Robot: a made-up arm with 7 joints. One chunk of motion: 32 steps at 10 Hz.
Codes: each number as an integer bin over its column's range. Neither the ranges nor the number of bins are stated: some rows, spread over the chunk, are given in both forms.
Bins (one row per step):
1: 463 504 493 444 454 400
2: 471 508 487 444 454 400
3: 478 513 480 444 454 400
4: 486 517 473 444 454 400
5: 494 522 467 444 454 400
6: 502 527 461 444 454 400
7: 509 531 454 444 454 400
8: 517 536 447 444 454 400
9: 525 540 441 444 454 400
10: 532 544 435 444 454 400
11: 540 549 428 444 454 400
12: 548 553 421 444 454 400
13: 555 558 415 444 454 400
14: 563 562 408 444 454 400
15: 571 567 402 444 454 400
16: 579 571 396 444 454 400
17: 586 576 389 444 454 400
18: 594 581 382 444 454 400
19: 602 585 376 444 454 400
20: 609 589 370 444 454 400
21: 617 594 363 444 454 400
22: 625 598 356 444 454 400
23: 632 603 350 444 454 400
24: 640 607 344 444 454 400
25: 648 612 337 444 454 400
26: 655 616 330 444 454 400
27: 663 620 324 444 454 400
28: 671 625 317 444 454 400
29: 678 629 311 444 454 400
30: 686 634 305 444 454 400
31: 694 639 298 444 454 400
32: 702 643 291 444 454 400
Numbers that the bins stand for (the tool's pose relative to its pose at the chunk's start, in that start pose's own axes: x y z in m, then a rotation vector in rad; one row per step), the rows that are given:
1: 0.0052 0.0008 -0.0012 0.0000 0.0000 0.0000
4: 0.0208 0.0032 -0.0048 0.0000 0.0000 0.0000
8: 0.0419 0.0066 -0.0095 0.0000 0.0000 0.0000
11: 0.0576 0.0089 -0.0129 0.0000 0.0000 0.0000
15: 0.0787 0.0122 -0.0176 0.0000 0.0000 0.0000
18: 0.0943 0.0147 -0.0212 0.0000 0.0000 0.0000
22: 0.1154 0.0177 -0.0259 0.0000 0.0000 0.0000
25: 0.1311 0.0203 -0.0293 0.0000 0.0000 0.0000
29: 0.1515 0.0233 -0.0340 0.0000 0.0000 0.0000
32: 0.1678 0.0259 -0.0376 0.0000 0.0000 0.0000
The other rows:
2: 0.0106 0.0015 -0.0023 0.0000 0.0000 0.0000
3: 0.0154 0.0024 -0.0035 0.0000 0.0000 0.0000
5: 0.0263 0.0041 -0.0059 0.0000 0.0000 0.0000
6: 0.0317 0.0050 -0.0069 0.0000 0.0000 0.0000
7: 0.0365 0.0057 -0.0082 0.0000 0.0000 0.0000
9: 0.0474 0.0073 -0.0105 0.0000 0.0000 0.0000
10: 0.0521 0.0080 -0.0116 0.0000 0.0000 0.0000
12: 0.0630 0.0096 -0.0141 0.0000 0.0000 0.0000
13: 0.0678 0.0105 -0.0152 0.0000 0.0000 0.0000
14: 0.0732 0.0113 -0.0165 0.0000 0.0000 0.0000
16: 0.0841 0.0129 -0.0186 0.0000 0.0000 0.0000
17: 0.0889 0.0138 -0.0199 0.0000 0.0000 0.0000
19: 0.0998 0.0154 -0.0223 0.0000 0.0000 0.0000
20: 0.1045 0.0161 -0.0233 0.0000 0.0000 0.0000
21: 0.1100 0.0170 -0.0246 0.0000 0.0000 0.0000
23: 0.1202 0.0186 -0.0269 0.0000 0.0000 0.0000
24: 0.1256 0.0194 -0.0280 0.0000 0.0000 0.0000
26: 0.1358 0.0210 -0.0305 0.0000 0.0000 0.0000
27: 0.1413 0.0217 -0.0316 0.0000 0.0000 0.0000
28: 0.1467 0.0226 -0.0329 0.0000 0.0000 0.0000
30: 0.1569 0.0242 -0.0350 0.0000 0.0000 0.0000
31: 0.1624 0.0251 -0.0363 0.0000 0.0000 0.0000

